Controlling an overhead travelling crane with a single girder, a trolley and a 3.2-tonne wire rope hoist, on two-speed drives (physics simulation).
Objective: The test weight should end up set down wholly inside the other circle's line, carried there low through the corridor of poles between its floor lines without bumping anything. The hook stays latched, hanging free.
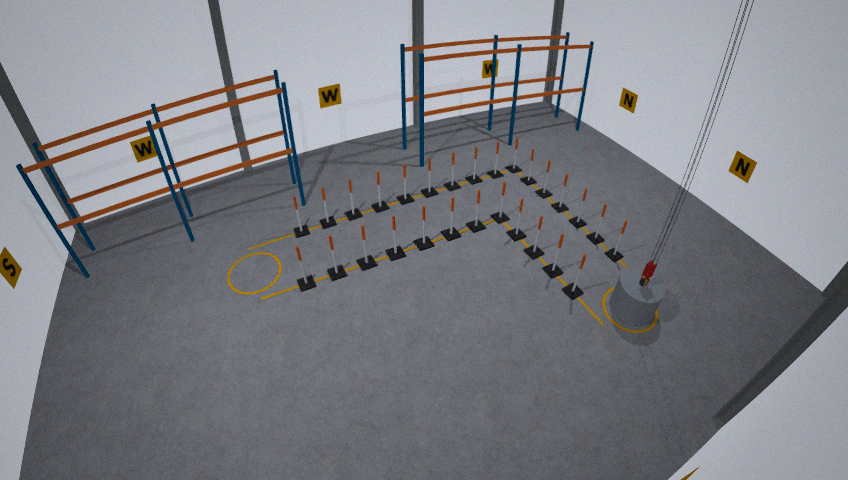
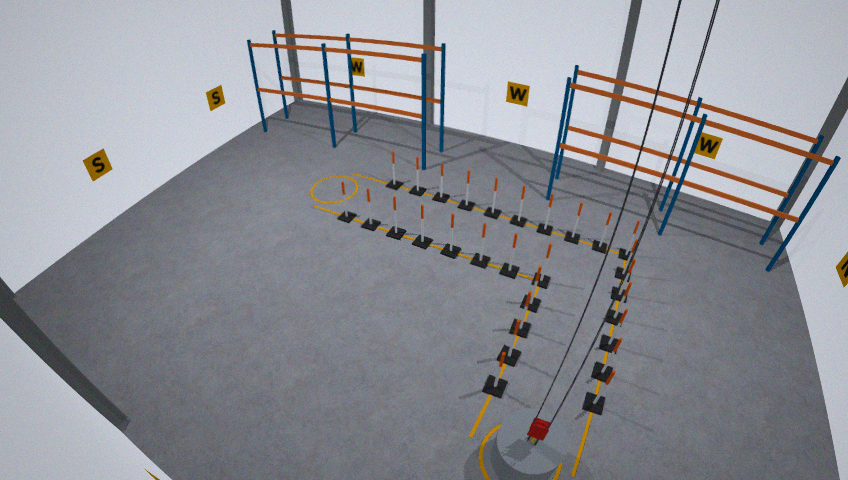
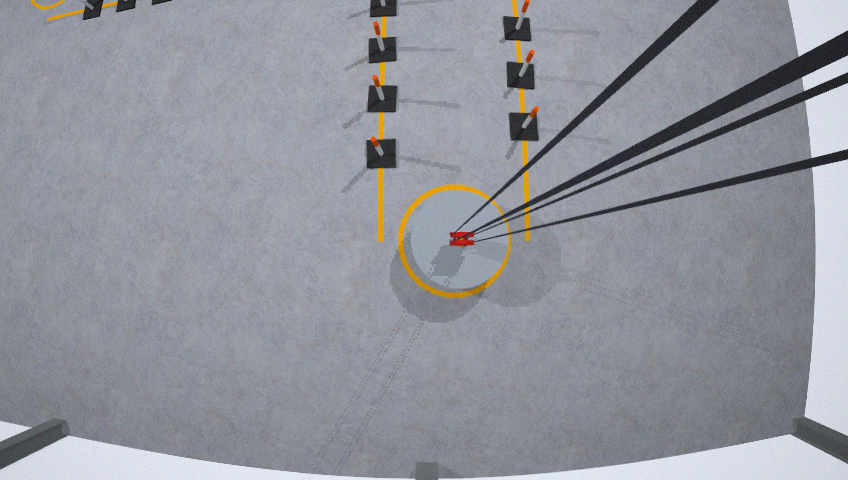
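The test weight (image 1: pixel 631 309) (image 2: pixel 550 456) (image 3: pixel 433 217), a grey cylinder, is upright inside the near circle (image 1: pixel 638 331) (image 2: pixel 480 455) (image 3: pixel 454 187). I cannot tell whether its base touches the floor. My hook (image 1: pixel 643 280) (image 2: pixel 532 440) (image 3: pixel 461 239), under its red block, is at the weight's top middle and latched on it. The other circle (image 1: pixel 228 273) (image 2: pixel 334 202) lies beyond the corridor's far end. The corridor's floor lines (image 1: pixel 595 316) (image 2: pixel 480 417) (image 3: pixel 380 208) start beside the weight, and its poles (image 1: pixel 573 290) (image 2: pixel 494 386) (image 3: pixel 380 153) stand on black bases along them.
The corridor bends once, at its inner corner pole (image 1: pixel 499 217). One blue and orange rack (image 1: pixel 421 118) (image 2: pixel 553 166) stands beyond the bend. Another rack (image 1: pixel 294 148) (image 2: pixel 423 118) stands near the far circle. Walls with letter signs enclose the hall.
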